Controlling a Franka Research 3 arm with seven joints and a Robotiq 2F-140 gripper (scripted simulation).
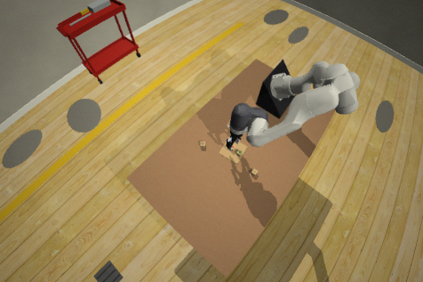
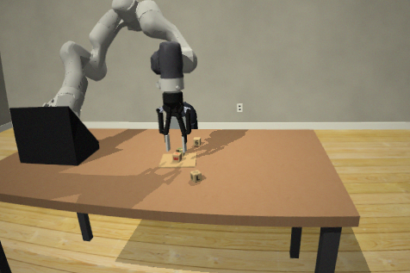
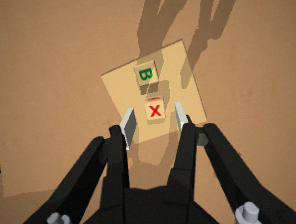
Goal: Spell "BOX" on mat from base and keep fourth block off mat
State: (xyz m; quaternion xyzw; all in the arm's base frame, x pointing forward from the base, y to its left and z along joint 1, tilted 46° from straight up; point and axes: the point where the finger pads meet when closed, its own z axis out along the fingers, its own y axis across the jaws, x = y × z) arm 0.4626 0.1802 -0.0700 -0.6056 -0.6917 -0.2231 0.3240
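The tan mat lies 10 mm to the left of my hand and 70 mm below it. The rest, counted from my hand: O block 130 mm ahead, 140 mm to the right, 60 mm below.
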